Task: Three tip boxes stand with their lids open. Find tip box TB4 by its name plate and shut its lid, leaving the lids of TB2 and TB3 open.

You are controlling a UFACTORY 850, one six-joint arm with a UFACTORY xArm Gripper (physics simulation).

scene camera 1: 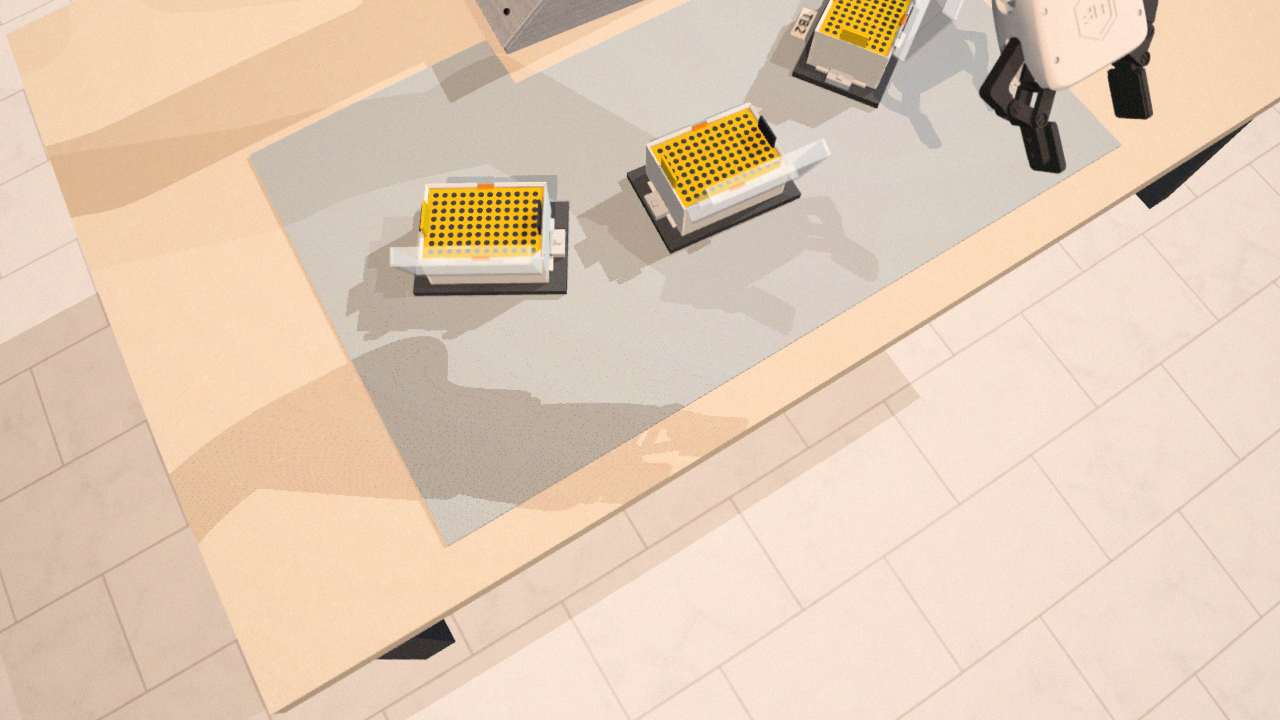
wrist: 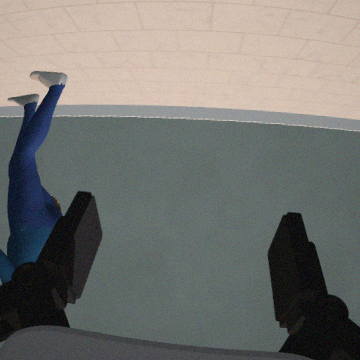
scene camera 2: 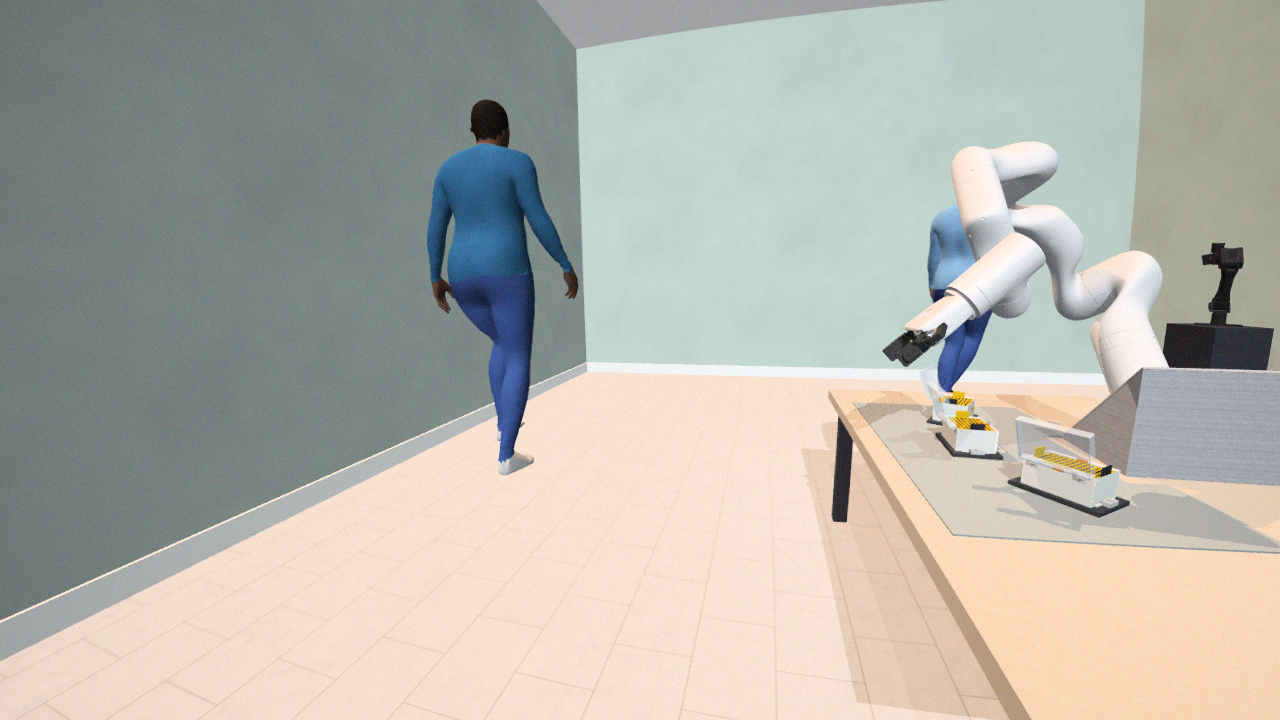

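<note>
Tip box TB2 (scene camera 1: 861, 34) (scene camera 2: 957, 405), with a readable name plate (scene camera 1: 803, 23), stands at the top right of scene camera 1, partly cut off. A middle tip box (scene camera 1: 716, 161) (scene camera 2: 975, 438) and a left tip box (scene camera 1: 483, 223) (scene camera 2: 1069, 479) show no readable name plate, so I cannot tell which is TB4. All three have yellow racks and raised clear lids on dark bases. My gripper (scene camera 1: 1089, 143) (scene camera 2: 907, 350) (wrist: 185, 223) is open and empty, high above the table, to the right of TB2 in scene camera 1. No tip box shows in the wrist view.
The boxes stand on a grey mat (scene camera 1: 554, 358) (scene camera 2: 993, 519) on the wooden table (scene camera 1: 268, 591) (scene camera 2: 1118, 626). A grey wedge-shaped block (scene camera 1: 546, 19) (scene camera 2: 1203, 425) stands behind them. A person (scene camera 2: 490, 223) (wrist: 30, 190) is on the floor beyond the table; another (scene camera 2: 948, 255) is behind the arm.
</note>
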